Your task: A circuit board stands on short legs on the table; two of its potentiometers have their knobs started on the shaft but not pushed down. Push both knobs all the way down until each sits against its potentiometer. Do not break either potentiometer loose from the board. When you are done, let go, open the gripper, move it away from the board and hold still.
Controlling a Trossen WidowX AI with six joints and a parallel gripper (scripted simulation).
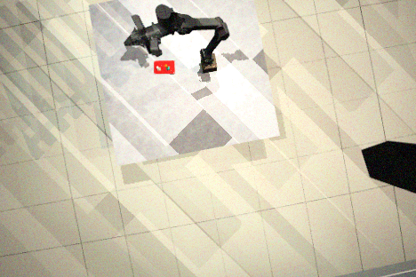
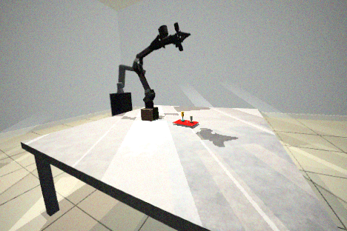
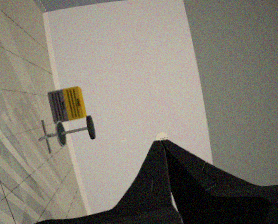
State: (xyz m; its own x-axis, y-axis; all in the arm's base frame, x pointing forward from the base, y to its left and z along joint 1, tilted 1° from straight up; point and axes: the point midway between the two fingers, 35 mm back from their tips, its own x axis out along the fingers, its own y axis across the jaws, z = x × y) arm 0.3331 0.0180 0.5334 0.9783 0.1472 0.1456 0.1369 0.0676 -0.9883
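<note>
Right now the yellow-brown knob is 570 mm below my gripper tip, 80 mm to the right of it and 60 mm behind it. Also, from my gripper tip: round grey knob: 590 mm below, 90 mm to the right, 10 mm ahead.
</note>
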